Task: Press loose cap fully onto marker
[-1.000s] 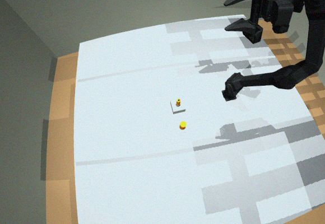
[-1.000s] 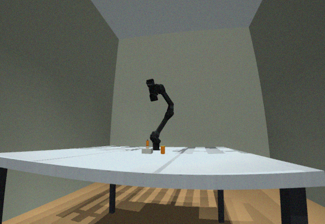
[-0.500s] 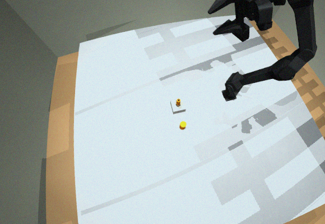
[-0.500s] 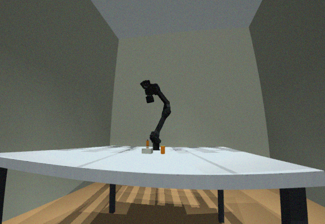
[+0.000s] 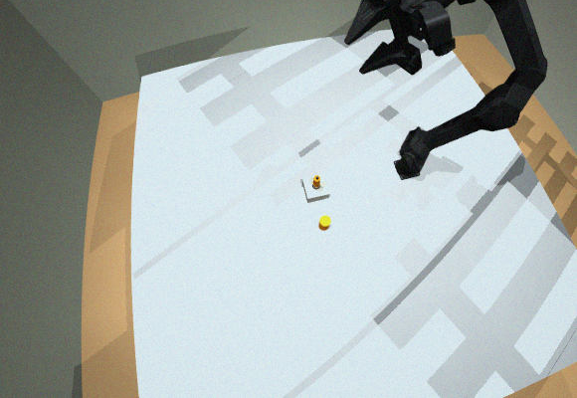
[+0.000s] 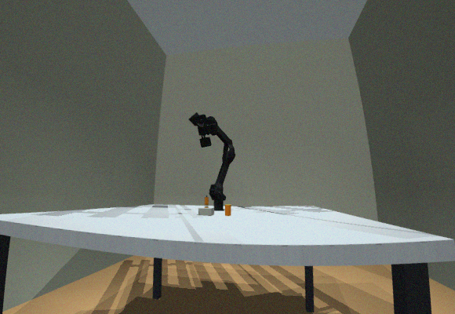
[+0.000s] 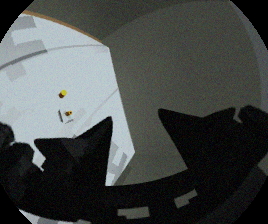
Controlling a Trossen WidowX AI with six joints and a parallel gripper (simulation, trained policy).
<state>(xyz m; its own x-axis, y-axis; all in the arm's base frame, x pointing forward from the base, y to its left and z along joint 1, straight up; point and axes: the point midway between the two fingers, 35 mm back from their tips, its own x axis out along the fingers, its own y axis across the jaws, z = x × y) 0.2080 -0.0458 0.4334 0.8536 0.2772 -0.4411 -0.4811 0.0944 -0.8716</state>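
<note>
My gripper tip is 39 cm above the orange-yellow cap, 14 cm to the right of it and 6 cm short of it. Round my gripper tip: orange marker (35 cm below, 5 cm ahead, 4 cm to the left); then holder block (40 cm below, 5 cm ahead, 4 cm to the left).
</note>
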